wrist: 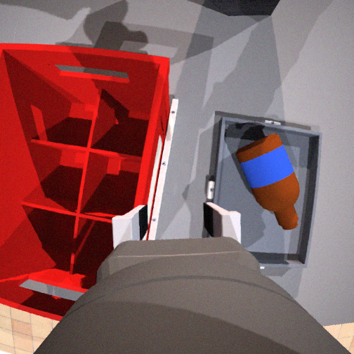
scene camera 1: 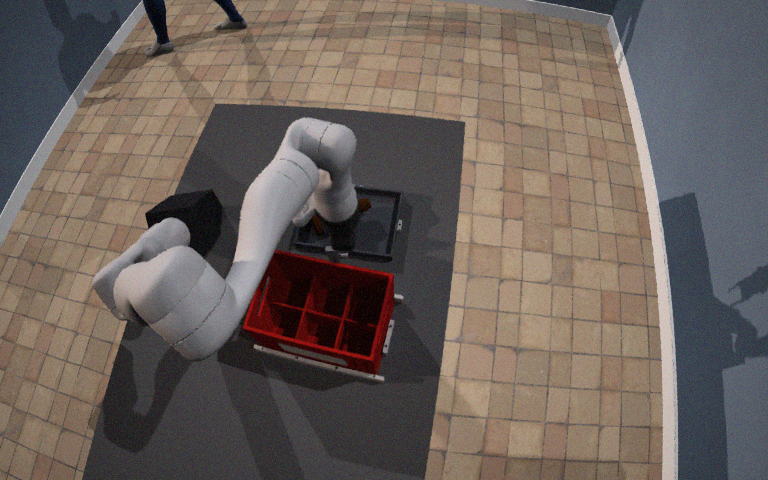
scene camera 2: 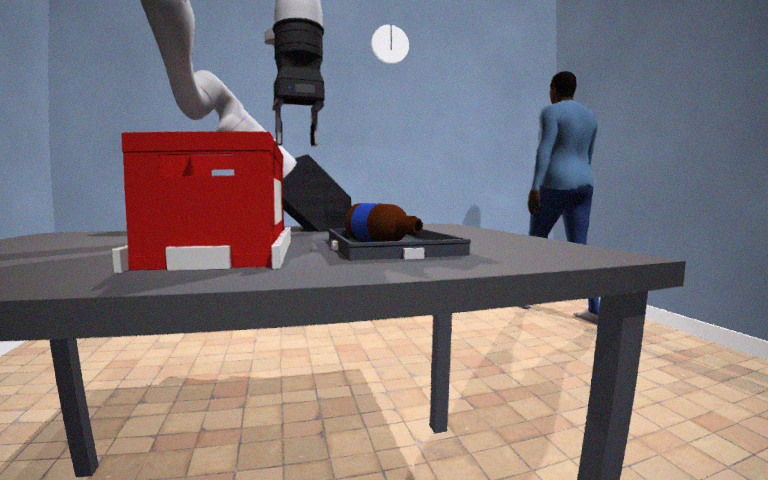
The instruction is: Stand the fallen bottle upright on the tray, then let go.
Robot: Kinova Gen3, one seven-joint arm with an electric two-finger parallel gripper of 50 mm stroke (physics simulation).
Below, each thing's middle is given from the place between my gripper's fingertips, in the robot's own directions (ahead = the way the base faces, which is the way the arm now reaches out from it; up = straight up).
My gripper is now 160 mm to the right of the brown bottle (scene camera 2: 373, 222), 130 mm above it and 20 mm past it. From my hand the other things lie so: dark tray (scene camera 1: 376, 232): 160 mm to the left, 160 mm below, 10 mm ahead; red crate (scene camera 2: 171, 198): 120 mm to the right, 90 mm below, 40 mm behind.
